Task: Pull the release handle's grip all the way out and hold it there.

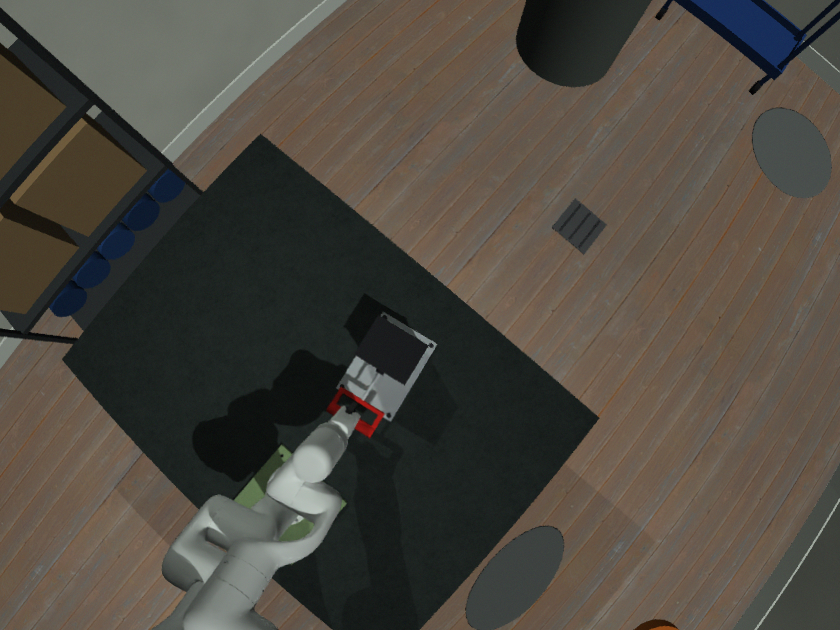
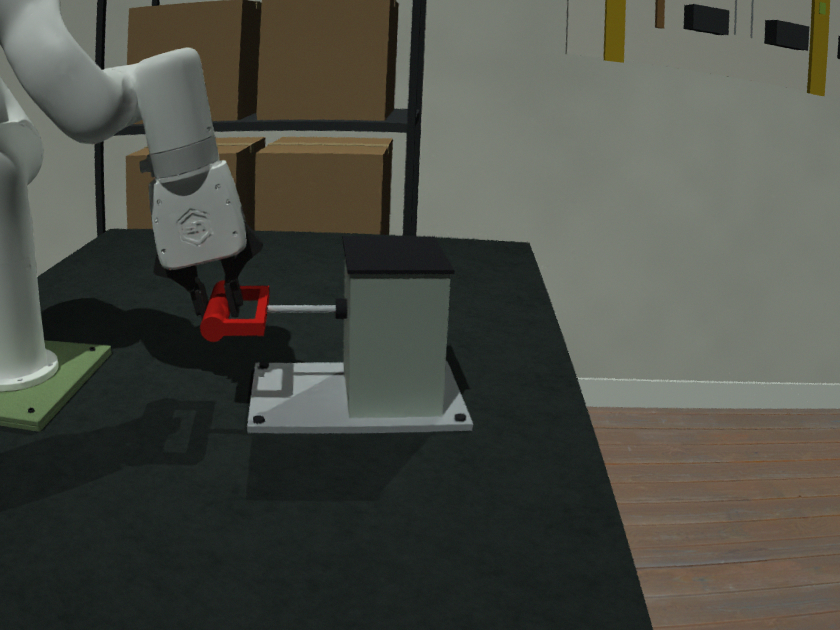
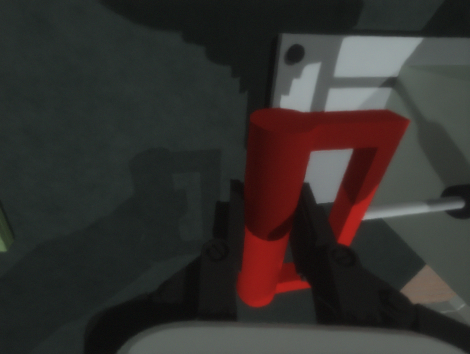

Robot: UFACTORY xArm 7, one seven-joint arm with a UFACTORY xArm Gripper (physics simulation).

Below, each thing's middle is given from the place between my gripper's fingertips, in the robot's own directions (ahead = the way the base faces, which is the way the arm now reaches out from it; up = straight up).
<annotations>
The light base plate [image 2: 286,397] is 15 cm ahead of my hand, 9 cm below it and 1 cm to the right of it.
</annotations>
